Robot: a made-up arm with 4 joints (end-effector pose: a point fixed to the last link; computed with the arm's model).
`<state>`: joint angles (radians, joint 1 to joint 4).
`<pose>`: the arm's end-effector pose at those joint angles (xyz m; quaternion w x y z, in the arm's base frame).
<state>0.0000 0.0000 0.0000 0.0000</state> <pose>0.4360 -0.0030 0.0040 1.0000 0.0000 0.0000 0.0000</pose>
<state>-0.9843 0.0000 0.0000 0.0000</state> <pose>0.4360 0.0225 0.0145 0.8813 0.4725 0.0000 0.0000</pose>
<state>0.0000 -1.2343 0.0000 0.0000</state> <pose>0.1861 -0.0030 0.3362 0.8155 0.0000 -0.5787 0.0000</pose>
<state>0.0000 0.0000 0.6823 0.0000</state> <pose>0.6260 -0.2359 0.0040 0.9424 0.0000 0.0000 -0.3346</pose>
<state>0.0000 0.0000 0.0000 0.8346</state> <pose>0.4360 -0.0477 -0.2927 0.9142 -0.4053 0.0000 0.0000</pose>
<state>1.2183 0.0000 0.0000 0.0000</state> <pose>0.4360 -0.0283 0.0258 0.8201 -0.5722 0.0000 0.0000</pose>
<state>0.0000 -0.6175 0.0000 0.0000</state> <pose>0.3639 -0.0030 0.2100 0.9527 0.0000 -0.3039 0.0000</pose>
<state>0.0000 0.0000 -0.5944 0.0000</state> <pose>0.1810 0.0616 0.0040 0.9562 0.0000 0.0000 0.2928</pose>
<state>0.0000 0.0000 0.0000 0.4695</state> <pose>0.4360 0.0027 -0.1681 0.9726 -0.2326 0.0000 0.0000</pose>
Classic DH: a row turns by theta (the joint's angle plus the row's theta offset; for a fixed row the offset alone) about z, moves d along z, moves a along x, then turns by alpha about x. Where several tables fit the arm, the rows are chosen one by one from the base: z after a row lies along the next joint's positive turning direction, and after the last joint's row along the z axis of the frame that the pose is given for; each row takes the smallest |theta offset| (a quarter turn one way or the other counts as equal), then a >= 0, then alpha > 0; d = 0 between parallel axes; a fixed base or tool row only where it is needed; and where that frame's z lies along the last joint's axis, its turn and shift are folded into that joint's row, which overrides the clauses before.
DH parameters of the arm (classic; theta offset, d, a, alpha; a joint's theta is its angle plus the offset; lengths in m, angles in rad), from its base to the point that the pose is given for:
base (fixed): -1.5708 0.033 0 1.5708
joint 1: -1.5708 -0.077 0.039 1.5708
joint 2: -1.5708 -0.387 0.126 -1.5708
joint 3: -1.5708 0.088 0.027 1.5708
joint 4: 0 -0.233 0.357 1.5708
tool (fixed): -1.5708 0.098 0 0

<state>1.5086 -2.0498 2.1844 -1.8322</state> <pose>-0.0645 -0.2987 0.5007 0.1138 0.7872 -0.4194 0.4375</pose>
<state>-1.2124 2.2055 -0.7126 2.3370</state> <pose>-0.4931 -0.0131 -0.3338 0.5237 0.0380 -0.3235 0.7872</pose>
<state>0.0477 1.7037 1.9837 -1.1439</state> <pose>0.3374 -0.6429 -0.1222 0.6358 -0.3498 0.0314 -0.6873</pose>
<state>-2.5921 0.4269 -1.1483 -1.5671</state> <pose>0.4480 0.1271 -0.1482 0.5002 -0.6606 0.1053 -0.5498</pose>
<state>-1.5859 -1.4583 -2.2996 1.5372</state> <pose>0.5010 0.2236 -0.2680 0.3195 -0.6005 -0.6831 -0.2660</pose>
